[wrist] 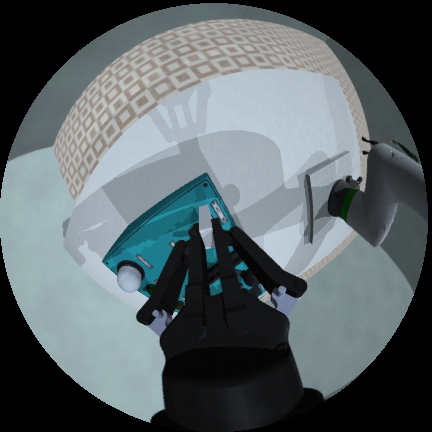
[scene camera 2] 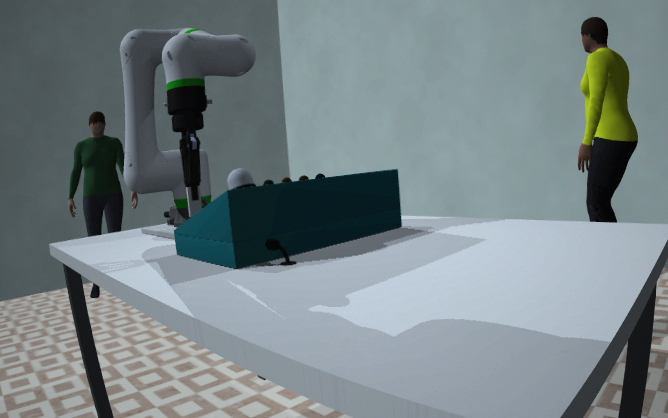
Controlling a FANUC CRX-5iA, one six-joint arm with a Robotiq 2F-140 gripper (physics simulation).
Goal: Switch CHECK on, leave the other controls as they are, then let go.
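Frame: origin at the arm's base, x left, y up, z ahead, level; metres.
Seen in the pictures: gripper, fingertip midpoint: (wrist: 205, 212); arm's base, link origin: (wrist: 337, 197).
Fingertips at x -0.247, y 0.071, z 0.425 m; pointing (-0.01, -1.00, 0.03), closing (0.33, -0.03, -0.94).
Offsets run from my fingertips to a thing's top centre. "pt": to the spot under its first point. Level surfaces: height alone.
The teal console (scene camera 2: 315, 215) (wrist: 150, 227) stands on the table, with its sloped face toward the robot. A white dome @(pt dx -0.013, dy +0.079, dz +0.208 m) (scene camera 2: 240, 178) (wrist: 129, 278) sits at one end, and several small coloured caps show along its top edge in the scene view. Pale label plates show on the face in the wrist view, one of them @(pt dx +0.021, dy -0.022, dz -0.017 m) (wrist: 218, 211) near the fingertips. Their lettering is too small to read, so I cannot tell which control is CHECK or how it is set. My gripper (scene camera 2: 193, 196) (wrist: 205, 212) is shut and empty, pointing down at the console's sloped side. Its fingers hide part of the face.
The white table @(dy -0.087 m) (scene camera 2: 450, 280) (wrist: 240, 100) carries the console and the robot's base plate (scene camera 2: 152, 231). A black cable @(pt dx +0.016, dy -0.054, dz +0.256 m) (scene camera 2: 274, 245) comes out of the console's back. A person in green (scene camera 2: 102, 165) stands behind at the left, and one in yellow (scene camera 2: 607, 95) at the right.
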